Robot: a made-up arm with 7 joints.
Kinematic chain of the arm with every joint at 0, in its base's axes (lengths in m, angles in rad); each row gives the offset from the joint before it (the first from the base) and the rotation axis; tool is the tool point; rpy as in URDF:
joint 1: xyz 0.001 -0.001 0.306 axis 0 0.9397 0.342
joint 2: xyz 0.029 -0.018 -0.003 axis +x
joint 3: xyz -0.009 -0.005 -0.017 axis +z
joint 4: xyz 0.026 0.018 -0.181 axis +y
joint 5: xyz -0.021 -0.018 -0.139 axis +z
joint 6: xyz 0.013 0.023 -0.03 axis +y
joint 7: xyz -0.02 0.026 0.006 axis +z
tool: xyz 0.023 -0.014 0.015 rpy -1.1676 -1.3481 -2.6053
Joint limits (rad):
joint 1: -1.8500..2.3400
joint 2: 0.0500..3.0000
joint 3: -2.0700..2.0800
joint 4: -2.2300..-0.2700
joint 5: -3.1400..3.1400
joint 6: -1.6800..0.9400
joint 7: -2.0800..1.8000
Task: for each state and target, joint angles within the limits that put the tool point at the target. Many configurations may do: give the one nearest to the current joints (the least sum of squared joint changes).
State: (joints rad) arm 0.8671 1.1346 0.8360 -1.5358 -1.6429 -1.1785 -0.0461
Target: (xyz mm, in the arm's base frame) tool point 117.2 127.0 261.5
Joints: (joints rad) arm 0.7080 1.3085 0.5791 -2.1667 -1.7074 -1.2027 0.0378
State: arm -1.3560 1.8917 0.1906 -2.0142 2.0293 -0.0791 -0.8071
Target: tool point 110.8 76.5 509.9
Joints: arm -1.1207 1.7809 0.0578 -2.0594 2.0535 -0.0499 -0.8327
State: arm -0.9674 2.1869 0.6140 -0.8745 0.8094 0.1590 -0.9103
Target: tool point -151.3 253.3 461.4
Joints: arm -1.5420 2.1853 0.8825 -0.5774 0.7868 0.2313 -0.8908
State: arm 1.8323 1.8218 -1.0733 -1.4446 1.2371 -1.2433 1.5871
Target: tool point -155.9 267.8 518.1
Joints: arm 2.3400 1.7709 -1.4708 -1.0641 1.4561 -1.3660 1.8000
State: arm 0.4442 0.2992 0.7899 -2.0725 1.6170 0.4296 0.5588
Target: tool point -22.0 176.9 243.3
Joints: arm 0.4651 0.3495 1.1874 -2.2300 0.6245 0.5538 0.2742
